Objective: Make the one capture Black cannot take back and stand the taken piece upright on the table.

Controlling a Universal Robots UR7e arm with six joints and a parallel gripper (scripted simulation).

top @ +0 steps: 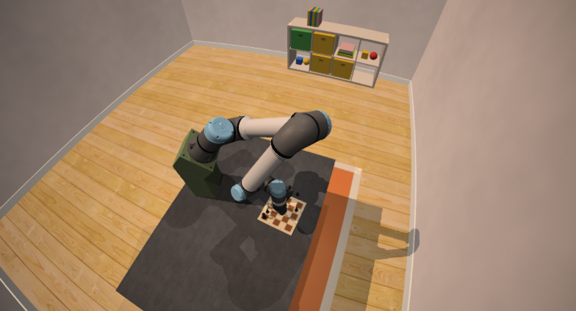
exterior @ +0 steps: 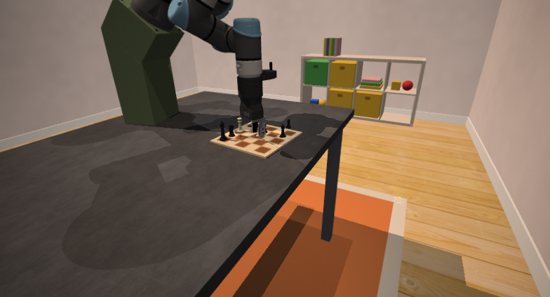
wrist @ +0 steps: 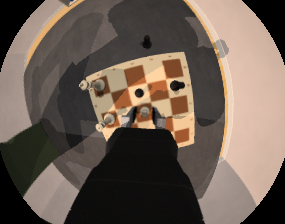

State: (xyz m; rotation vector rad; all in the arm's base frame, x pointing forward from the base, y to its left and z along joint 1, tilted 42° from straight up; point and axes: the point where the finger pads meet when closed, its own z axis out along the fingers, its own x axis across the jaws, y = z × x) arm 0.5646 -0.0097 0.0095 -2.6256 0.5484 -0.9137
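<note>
The small white pawn lies 10 mm below my hand. The rest, counted from my hand: small chessboard (30 mm below).
</note>
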